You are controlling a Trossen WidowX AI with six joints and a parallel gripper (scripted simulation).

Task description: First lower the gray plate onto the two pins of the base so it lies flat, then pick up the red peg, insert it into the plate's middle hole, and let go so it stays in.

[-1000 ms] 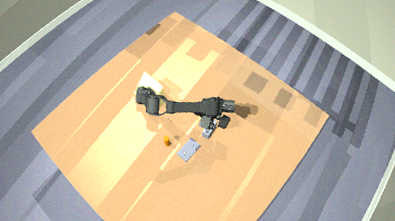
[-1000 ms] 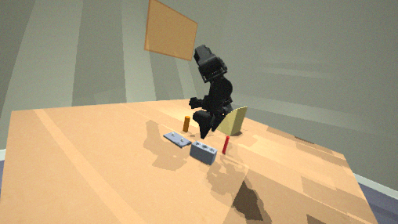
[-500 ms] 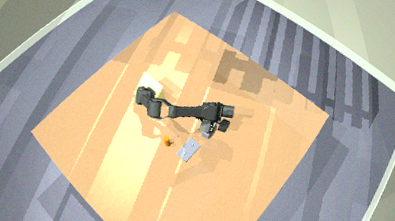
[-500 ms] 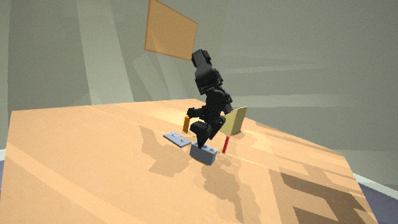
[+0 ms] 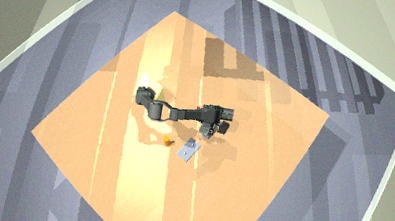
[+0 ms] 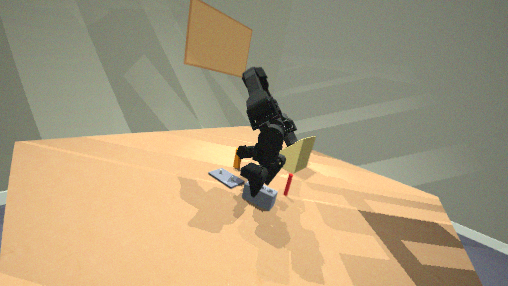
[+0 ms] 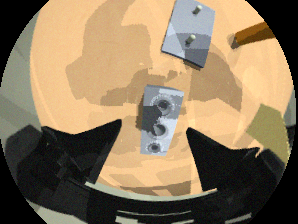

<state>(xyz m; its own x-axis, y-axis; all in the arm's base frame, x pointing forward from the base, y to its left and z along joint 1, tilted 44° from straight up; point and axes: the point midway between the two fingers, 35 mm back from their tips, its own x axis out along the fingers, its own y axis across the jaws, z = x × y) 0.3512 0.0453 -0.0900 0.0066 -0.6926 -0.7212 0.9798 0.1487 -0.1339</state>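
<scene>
Now: gripper tip right at the gray plate. Also, from my gripper tip: red peg 120 mm behind, 30 mm to the left; base 10 mm behind, 160 mm to the right, 30 mm below; orange cylinder 110 mm behind, 210 mm to the right.
</scene>
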